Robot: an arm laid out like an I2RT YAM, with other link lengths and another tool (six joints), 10 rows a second.
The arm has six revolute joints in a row. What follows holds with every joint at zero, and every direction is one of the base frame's. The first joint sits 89.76 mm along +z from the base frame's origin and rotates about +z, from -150 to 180 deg. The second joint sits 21.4 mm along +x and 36.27 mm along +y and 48.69 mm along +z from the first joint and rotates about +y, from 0 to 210 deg. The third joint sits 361.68 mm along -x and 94.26 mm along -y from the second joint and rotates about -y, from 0 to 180 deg. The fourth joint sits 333.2 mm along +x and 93.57 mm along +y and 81.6 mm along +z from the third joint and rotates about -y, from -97 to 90 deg. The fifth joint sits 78.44 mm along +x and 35.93 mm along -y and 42.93 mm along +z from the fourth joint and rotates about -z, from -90 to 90 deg. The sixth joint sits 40.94 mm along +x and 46.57 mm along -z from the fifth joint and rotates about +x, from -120 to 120 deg. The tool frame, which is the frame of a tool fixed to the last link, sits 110 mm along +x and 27 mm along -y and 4 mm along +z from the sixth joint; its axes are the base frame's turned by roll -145.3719, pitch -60.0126 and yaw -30.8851 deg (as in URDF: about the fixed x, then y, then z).
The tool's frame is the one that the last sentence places.
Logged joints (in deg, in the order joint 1, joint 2, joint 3, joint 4, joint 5, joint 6), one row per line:
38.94 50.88 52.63 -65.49 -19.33 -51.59
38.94 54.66 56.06 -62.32 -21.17 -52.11
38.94 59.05 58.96 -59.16 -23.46 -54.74
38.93 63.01 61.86 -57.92 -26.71 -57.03
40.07 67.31 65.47 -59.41 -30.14 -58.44
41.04 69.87 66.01 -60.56 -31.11 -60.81
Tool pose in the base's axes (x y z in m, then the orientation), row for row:
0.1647 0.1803 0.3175 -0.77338 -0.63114 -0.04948 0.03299
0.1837 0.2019 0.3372 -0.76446 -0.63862 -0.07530 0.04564
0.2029 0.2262 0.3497 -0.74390 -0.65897 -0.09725 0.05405
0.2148 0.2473 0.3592 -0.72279 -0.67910 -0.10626 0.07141
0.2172 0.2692 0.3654 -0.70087 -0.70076 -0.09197 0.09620
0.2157 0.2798 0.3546 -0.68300 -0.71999 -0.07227 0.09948
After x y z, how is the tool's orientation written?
As a quaternion, x y z w.
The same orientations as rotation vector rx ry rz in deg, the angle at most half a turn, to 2 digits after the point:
-136.36 -111.28 -8.72
-133.74 -111.73 -13.17
-129.48 -114.70 -16.93
-124.50 -116.98 -18.30
-118.97 -118.95 -15.61
-115.72 -121.98 -12.24

